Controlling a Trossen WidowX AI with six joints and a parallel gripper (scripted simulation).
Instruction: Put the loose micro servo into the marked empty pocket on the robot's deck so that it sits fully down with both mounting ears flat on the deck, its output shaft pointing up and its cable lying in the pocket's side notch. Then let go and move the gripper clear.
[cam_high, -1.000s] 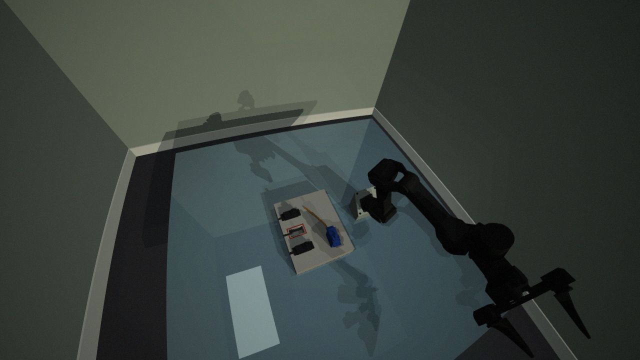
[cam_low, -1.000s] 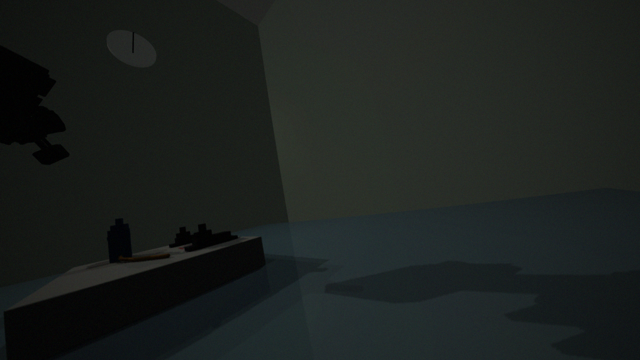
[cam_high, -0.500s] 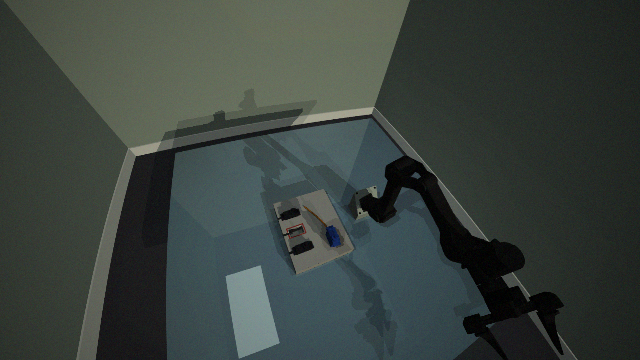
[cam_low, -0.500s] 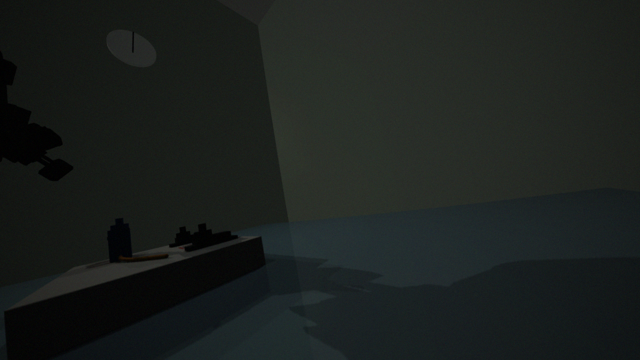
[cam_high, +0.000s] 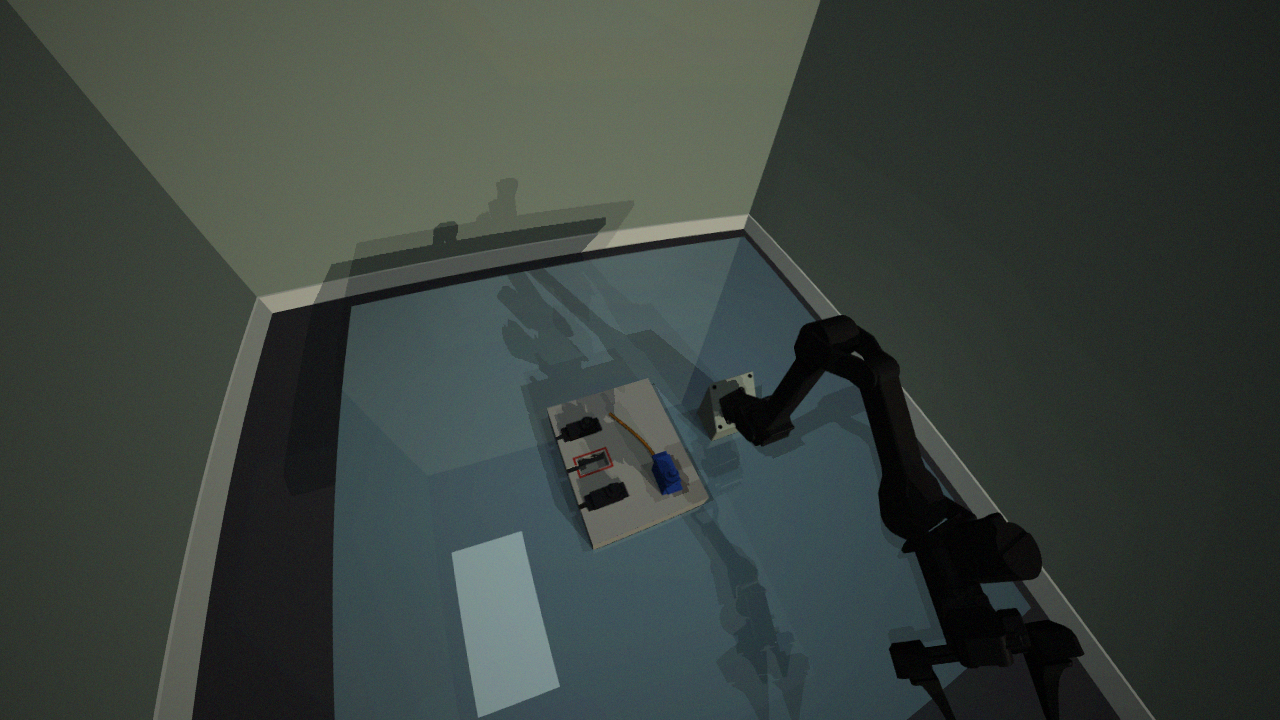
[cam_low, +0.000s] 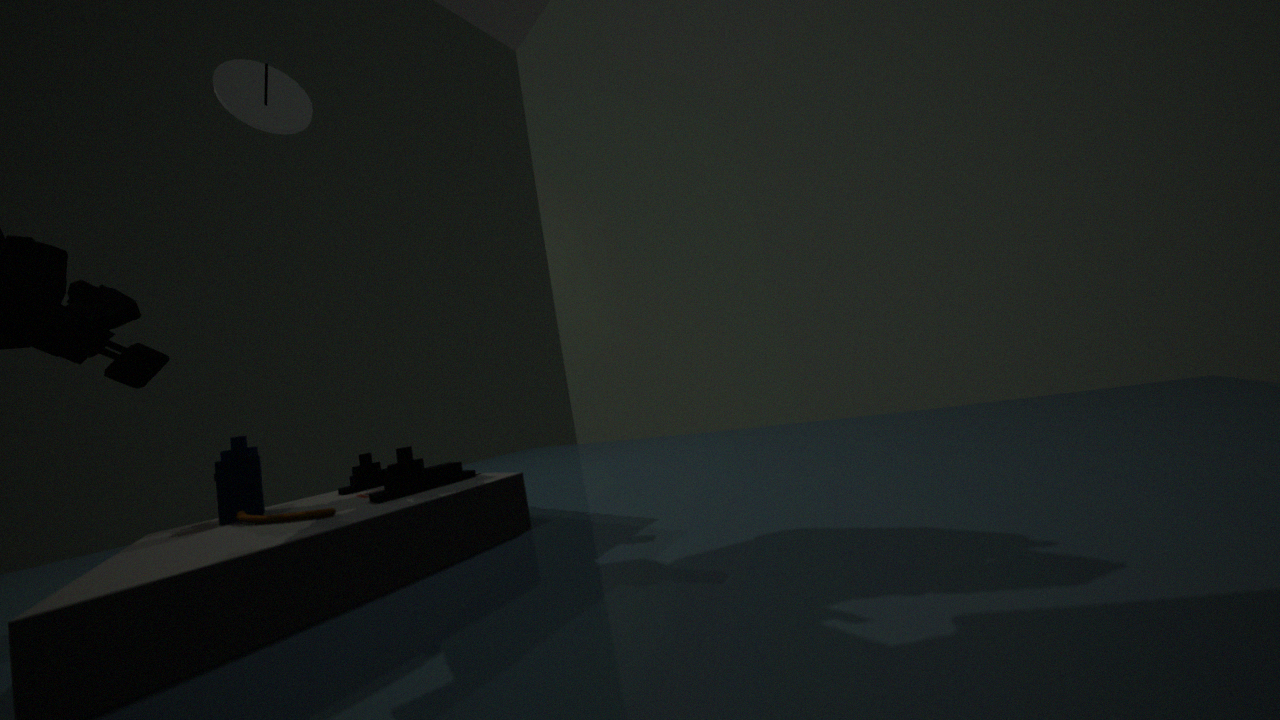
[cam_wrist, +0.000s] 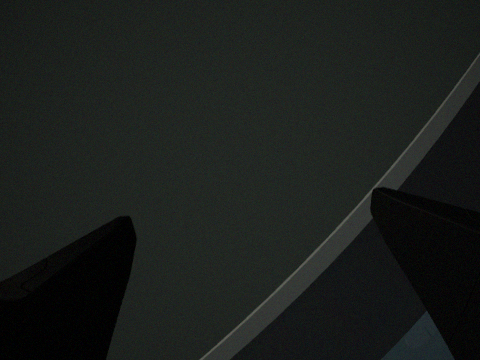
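Now: gripper tip 58 cm to the left of the grey deck, 29 cm above it and 9 cm short of it.
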